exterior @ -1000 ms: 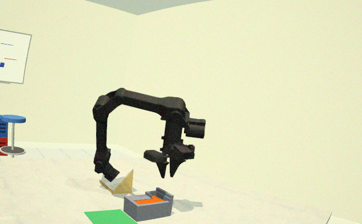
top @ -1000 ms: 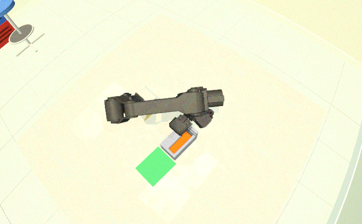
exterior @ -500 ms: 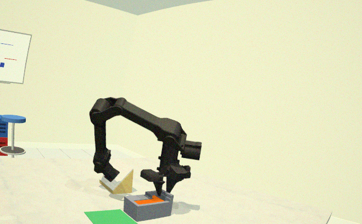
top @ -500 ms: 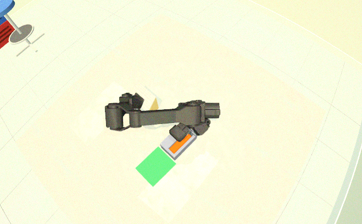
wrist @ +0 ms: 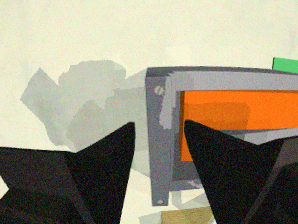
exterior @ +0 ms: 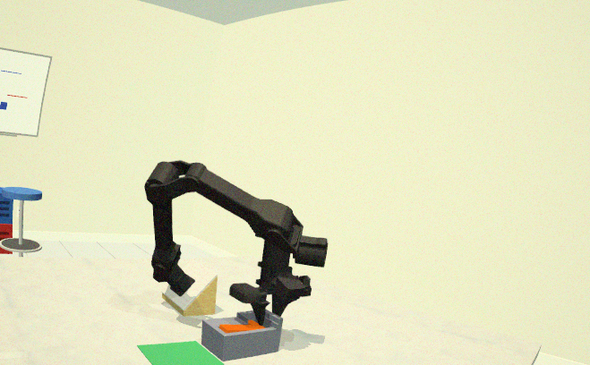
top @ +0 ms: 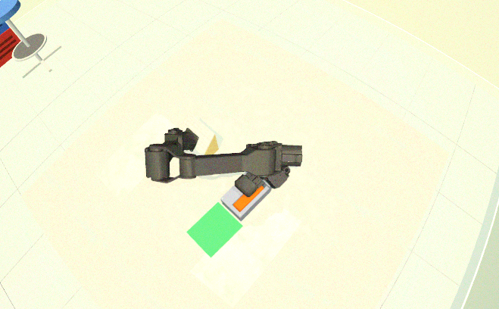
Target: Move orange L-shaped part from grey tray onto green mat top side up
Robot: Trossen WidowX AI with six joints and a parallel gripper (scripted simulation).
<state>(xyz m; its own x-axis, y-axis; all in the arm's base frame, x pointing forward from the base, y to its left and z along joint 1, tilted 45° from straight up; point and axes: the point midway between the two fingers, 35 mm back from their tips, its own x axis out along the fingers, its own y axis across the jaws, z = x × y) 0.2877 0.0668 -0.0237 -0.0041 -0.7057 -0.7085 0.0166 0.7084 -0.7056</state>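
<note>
Right now my gripper tip is 60 mm to the left of the orange L-shaped part and 10 mm above it. The rest, counted from my gripper tip: green mat (10 mm behind, 220 mm to the right, 70 mm below).
</note>
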